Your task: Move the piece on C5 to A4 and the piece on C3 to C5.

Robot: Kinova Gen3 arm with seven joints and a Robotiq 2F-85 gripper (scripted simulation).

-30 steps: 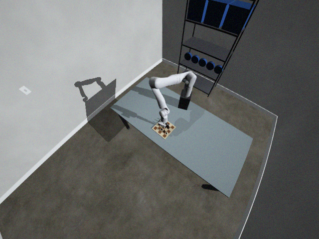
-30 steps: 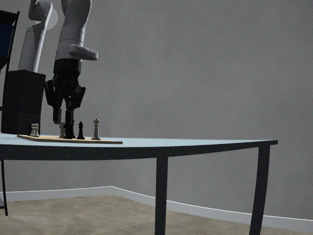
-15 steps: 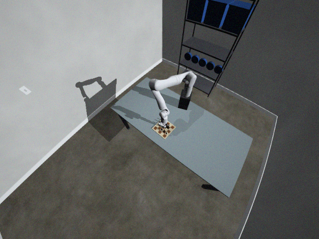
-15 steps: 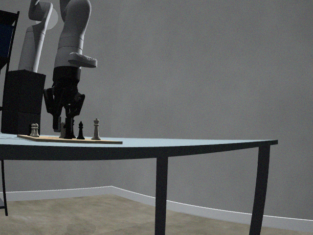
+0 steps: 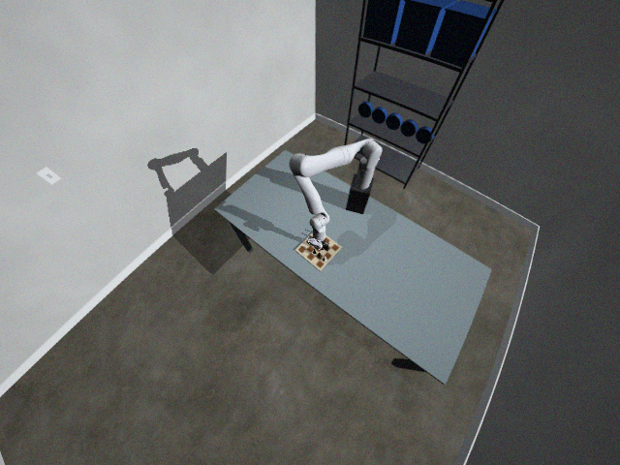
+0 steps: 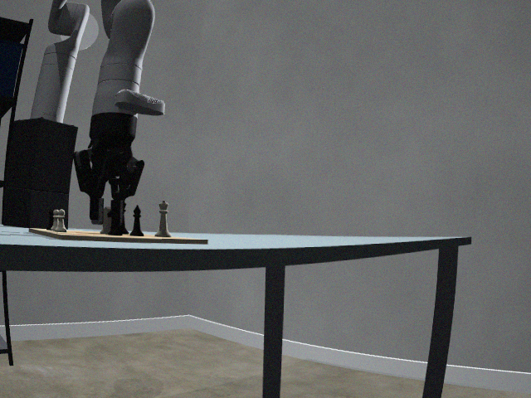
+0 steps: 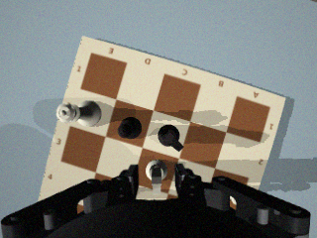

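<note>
Now: the chessboard 3 cm below my hand. The rest, counted from my hand: black bishop (4 cm to the left, 3 cm ahead, 1 cm below); then black pawn (8 cm to the right, 7 cm behind, 2 cm below).
</note>
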